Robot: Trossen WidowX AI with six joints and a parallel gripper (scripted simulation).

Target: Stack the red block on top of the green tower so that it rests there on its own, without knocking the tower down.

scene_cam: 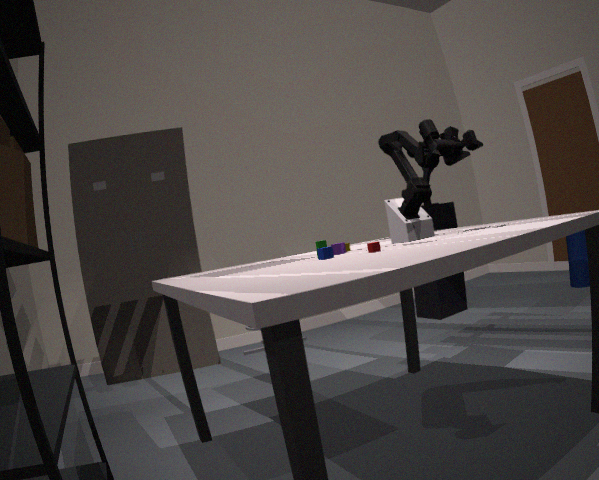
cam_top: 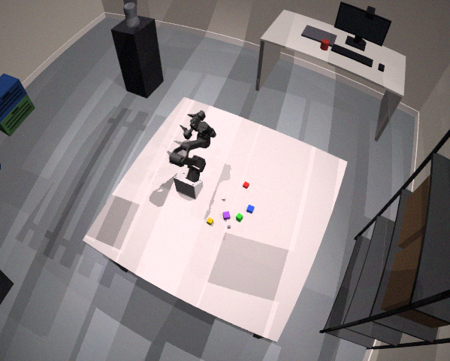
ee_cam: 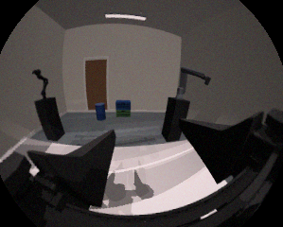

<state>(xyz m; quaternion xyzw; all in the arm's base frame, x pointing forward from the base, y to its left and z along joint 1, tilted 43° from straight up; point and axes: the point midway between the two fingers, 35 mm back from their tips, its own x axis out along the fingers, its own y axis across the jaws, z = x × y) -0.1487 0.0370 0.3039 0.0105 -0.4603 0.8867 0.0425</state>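
Right now the red block is 470 mm ahead of my gripper tip, 270 mm below it and 70 mm to the right of it. The rest, counted from my gripper tip: yellow block: 400 mm ahead, 390 mm to the right, 270 mm below; then green block: 540 mm ahead, 290 mm to the right, 240 mm below; then purple block: 460 mm ahead, 310 mm to the right, 270 mm below.
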